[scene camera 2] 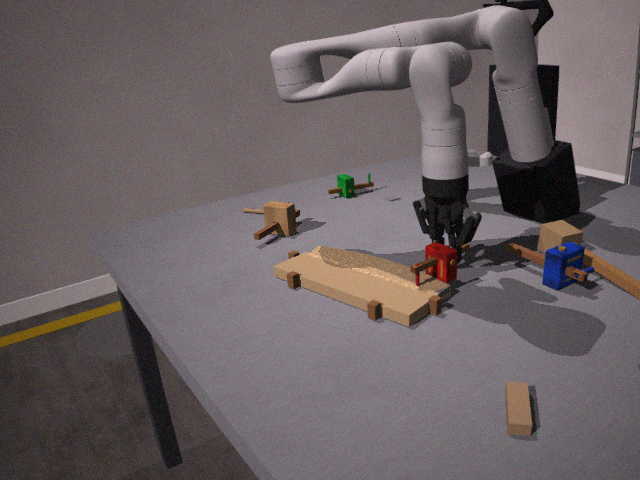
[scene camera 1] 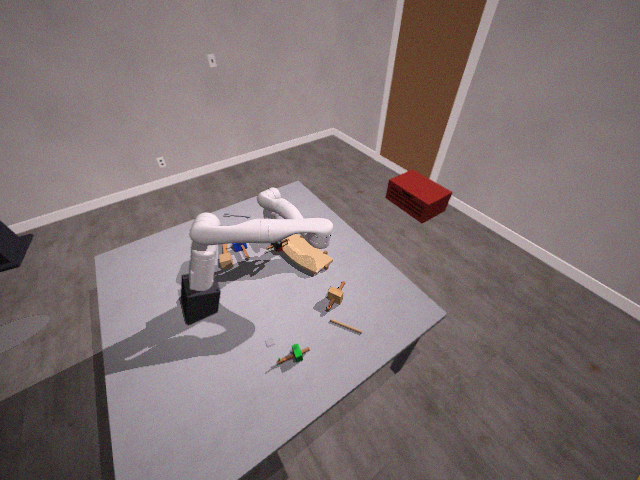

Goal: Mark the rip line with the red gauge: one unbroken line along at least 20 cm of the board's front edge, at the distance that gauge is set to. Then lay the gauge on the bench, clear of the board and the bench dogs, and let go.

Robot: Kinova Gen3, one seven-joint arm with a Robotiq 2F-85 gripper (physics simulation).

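Frame: origin at the arm's base, x ahead, y left, z up, level; metres.
Seen in the pictures: gripper, fingertip midpoint: (scene camera 2: 446, 261) (scene camera 1: 275, 249); arm's base, link origin: (scene camera 2: 531, 151) (scene camera 1: 201, 282).
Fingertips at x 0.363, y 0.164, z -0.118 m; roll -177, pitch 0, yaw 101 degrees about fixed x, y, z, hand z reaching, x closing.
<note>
Pixels of each thing's top centre, then the offset from my fingertips to it.
- light wooden board, top centre: (scene camera 2: 361, 273) (scene camera 1: 302, 251) 0.132 m ahead, 0.069 m right, 0.016 m down
- red gauge, top centre: (scene camera 2: 442, 247) (scene camera 1: 277, 241) 0.021 m ahead, 0.015 m left, 0.036 m up
- blue gauge, top centre: (scene camera 2: 550, 240) (scene camera 1: 239, 243) 0.162 m back, 0.087 m left, 0.033 m up
- plain wooden gauge, top centre: (scene camera 2: 277, 205) (scene camera 1: 336, 289) 0.167 m ahead, 0.384 m right, 0.031 m up
- green gauge, top centre: (scene camera 2: 350, 175) (scene camera 1: 292, 351) 0.106 m back, 0.555 m right, 0.018 m up
- thin stick, top centre: (scene camera 1: 346, 325) 0.143 m ahead, 0.530 m right, 0.025 m down
- small wooden bar, top centre: (scene camera 2: 518, 402) 0.142 m ahead, 0.328 m left, 0.020 m down
The light wooden board (scene camera 1: 305, 253) (scene camera 2: 356, 284) lies flat on the bench, with brown bench dogs (scene camera 2: 374, 310) around it and a wavy, rough strip along one long side. The red gauge (scene camera 1: 279, 247) (scene camera 2: 440, 262) is at one end of that side. Its head is beside the board, and its brown beam reaches over the board with the red pin arm pointing down. My gripper (scene camera 2: 448, 244) points down just behind the gauge's head and is shut on the gauge; the fingertips are partly hidden. In scene camera 1 the arm hides the gripper. I cannot make out a marked line.
A blue gauge (scene camera 1: 239, 246) (scene camera 2: 562, 266) and a wooden block (scene camera 1: 225, 259) (scene camera 2: 560, 235) are near the arm's base. A plain wooden gauge (scene camera 1: 334, 295) (scene camera 2: 279, 218), a green gauge (scene camera 1: 297, 352) (scene camera 2: 345, 186) and a thin stick (scene camera 1: 345, 326) lie elsewhere. A small wooden bar (scene camera 2: 518, 408) lies at the near right.
</note>
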